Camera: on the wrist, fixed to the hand. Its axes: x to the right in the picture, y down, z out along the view.
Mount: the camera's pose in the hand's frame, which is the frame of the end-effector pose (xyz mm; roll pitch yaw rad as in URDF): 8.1 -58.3 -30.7 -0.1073 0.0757 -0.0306
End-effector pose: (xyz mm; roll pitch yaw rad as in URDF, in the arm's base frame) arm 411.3 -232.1 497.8 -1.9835 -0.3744 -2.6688
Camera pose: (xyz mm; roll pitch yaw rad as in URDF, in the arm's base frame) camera 423.8 -220.4 561.9 -2.0650 -0.4321 -2.7317
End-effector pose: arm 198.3 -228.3 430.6 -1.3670 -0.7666 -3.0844
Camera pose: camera 225.3 -184.8 472.9 -1.3943 -0.7780 3.0859
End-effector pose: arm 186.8 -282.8 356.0 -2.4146 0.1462 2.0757
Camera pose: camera 158.3 -279.1 415.8 -2.5237 0.0693 2.0482
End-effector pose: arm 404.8 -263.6 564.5 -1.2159 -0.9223 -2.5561
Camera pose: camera 402.8 -206.0 597.5 -1.2145 -0.9202 -2.6911
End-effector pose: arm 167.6 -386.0 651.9 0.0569 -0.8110 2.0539
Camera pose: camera 203.6 -333.0 634.4 -0.0247 -0.7333 2.0187
